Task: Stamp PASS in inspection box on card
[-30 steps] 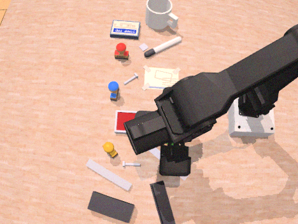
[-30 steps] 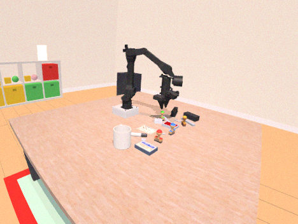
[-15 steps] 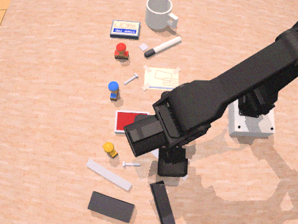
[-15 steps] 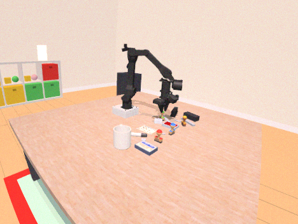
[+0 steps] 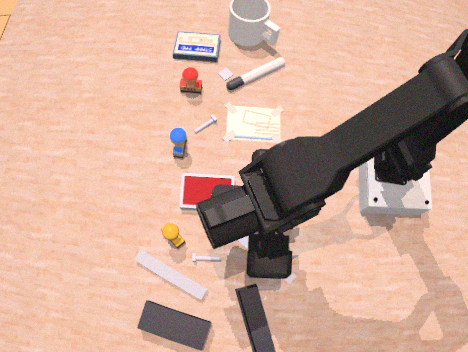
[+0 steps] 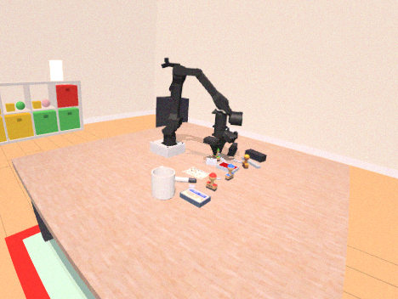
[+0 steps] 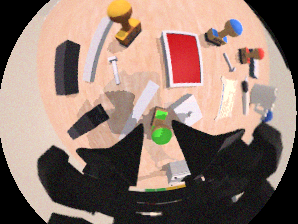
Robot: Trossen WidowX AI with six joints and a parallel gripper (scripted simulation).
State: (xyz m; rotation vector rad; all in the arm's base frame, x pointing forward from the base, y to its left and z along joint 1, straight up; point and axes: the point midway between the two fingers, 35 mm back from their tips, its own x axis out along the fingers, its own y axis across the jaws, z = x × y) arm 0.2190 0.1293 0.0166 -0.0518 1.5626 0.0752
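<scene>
The green-knobbed stamp is 10 mm below my gripper tip. Round my gripper tip: cream card: 190 mm to the right, 30 mm below, 30 mm ahead; then yellow-knobbed stamp: 140 mm ahead, 40 mm to the left, 10 mm below; then red ink pad: 100 mm ahead, 50 mm to the right, 30 mm below.
</scene>
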